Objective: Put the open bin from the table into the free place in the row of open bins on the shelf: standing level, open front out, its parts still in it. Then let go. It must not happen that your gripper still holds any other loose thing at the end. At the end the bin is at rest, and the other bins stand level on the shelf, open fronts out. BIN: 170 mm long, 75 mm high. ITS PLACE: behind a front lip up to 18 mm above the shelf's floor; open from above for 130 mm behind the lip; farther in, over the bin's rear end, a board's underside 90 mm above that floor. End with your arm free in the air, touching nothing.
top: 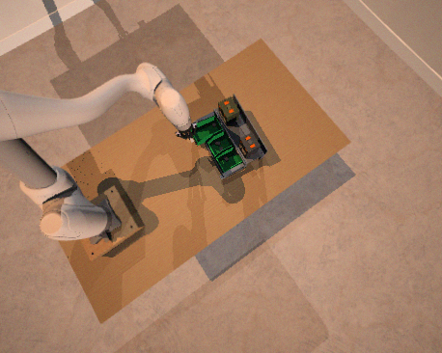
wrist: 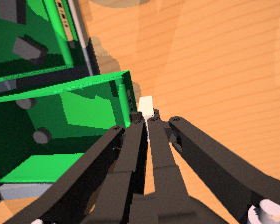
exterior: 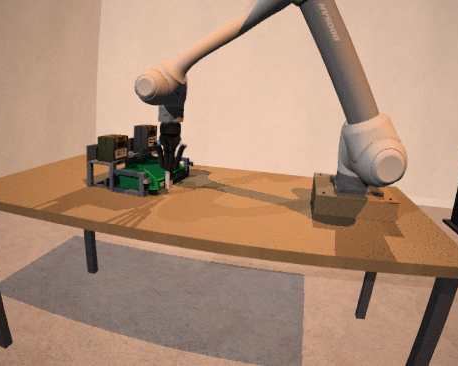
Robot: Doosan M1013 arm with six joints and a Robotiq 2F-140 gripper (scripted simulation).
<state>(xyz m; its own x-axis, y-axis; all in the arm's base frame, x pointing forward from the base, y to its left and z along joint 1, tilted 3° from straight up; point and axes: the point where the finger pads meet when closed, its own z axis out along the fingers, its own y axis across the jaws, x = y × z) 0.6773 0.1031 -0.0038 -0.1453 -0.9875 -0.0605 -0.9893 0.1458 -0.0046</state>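
Now: the shelf lip 50 mm ahead of my hand, 120 mm to the right of it and 50 mm below it.
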